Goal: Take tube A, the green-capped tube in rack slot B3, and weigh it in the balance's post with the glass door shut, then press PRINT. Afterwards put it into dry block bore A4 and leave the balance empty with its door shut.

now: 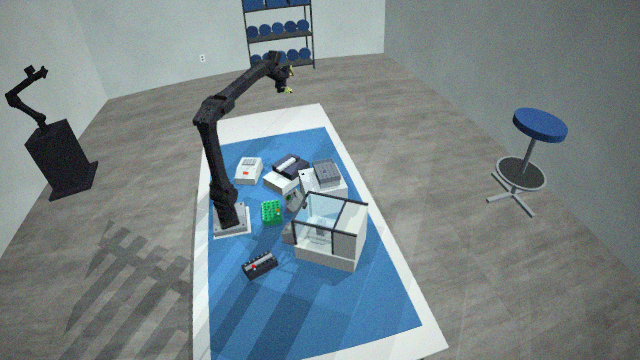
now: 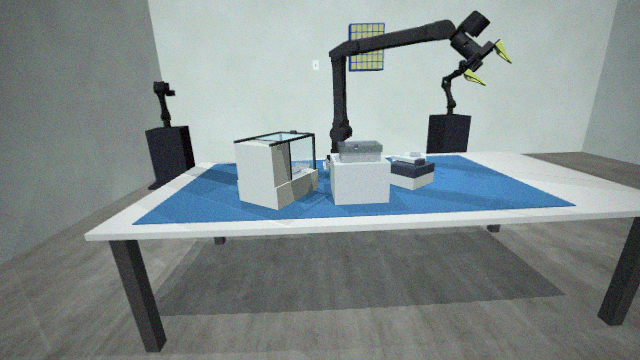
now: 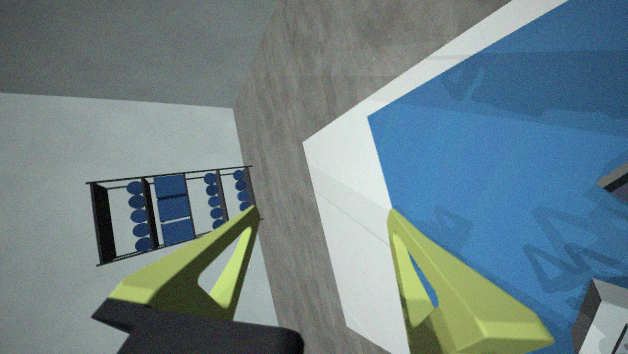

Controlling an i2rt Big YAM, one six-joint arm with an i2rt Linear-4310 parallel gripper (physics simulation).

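Places are measured from the arm's base along level axes (x ahead, y left, z up), in centimetres.
Pixels of known places: gripper, fingertip midpoint: (image 1: 292, 84) (image 2: 498, 74) (image 3: 320, 213); arm's base at its link origin: (image 1: 228, 217).
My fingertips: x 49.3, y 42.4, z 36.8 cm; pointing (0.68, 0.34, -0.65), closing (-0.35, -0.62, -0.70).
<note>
For each thing: its middle in the pictures, then the offset to it from my fingertips. "spot": a spot on its surface instead.
- green rack at the middle of its body: (image 1: 271, 212) dx -29.6, dy -46.0, dz -38.5 cm
- balance at the middle of its body: (image 2: 286, 162) (image 1: 320, 227) dx -16.4, dy -71.7, dz -28.8 cm
- glass chamber with a small post, surface spot: (image 1: 320, 227) spot: dx -19.4, dy -80.0, dz -18.9 cm
- dry block at the middle of its body: (image 2: 408, 160) (image 1: 248, 170) dx -32.5, dy -12.6, dz -36.5 cm
- dark strip rack at the middle of its body: (image 1: 259, 264) dx -42.8, dy -72.5, dz -37.6 cm
- white box at the middle of its body: (image 2: 355, 165) (image 1: 312, 187) dx -9.5, dy -46.9, dz -30.5 cm
- grey tray at the middle of its body: (image 2: 358, 146) (image 1: 324, 170) dx -3.8, dy -47.8, dz -22.2 cm
- dark-topped box at the middle of its body: (image 2: 402, 168) (image 1: 286, 171) dx -15.3, dy -24.9, dz -34.9 cm
- small grey unit at a spot on its surface: (image 1: 294, 200) spot: dx -19.1, dy -48.7, dz -32.9 cm
My gripper (image 1: 291, 81) (image 2: 498, 73) (image 3: 320, 213) is open and empty, raised high over the far end of the table, away from the instruments. A green rack (image 1: 272, 212) stands just in front of the arm's base, with a small orange spot and a white spot on it; a green-capped tube cannot be made out in it. The balance (image 1: 356, 250) (image 2: 257, 170) has a glass chamber with a small post (image 1: 320, 227) inside; whether its door is shut is unclear. A white unit with a dark top grid and a red mark, apparently the dry block (image 1: 248, 172) (image 3: 602, 320), stands farther back.
A dark strip rack (image 1: 259, 266) lies on the near side. A white box (image 1: 337, 189) (image 2: 360, 182) carries a grey tray (image 1: 327, 171) (image 2: 360, 150). A dark-topped box (image 1: 295, 169) (image 2: 412, 169) stands beside it. A small grey unit (image 1: 294, 200) sits between the green rack and balance.
</note>
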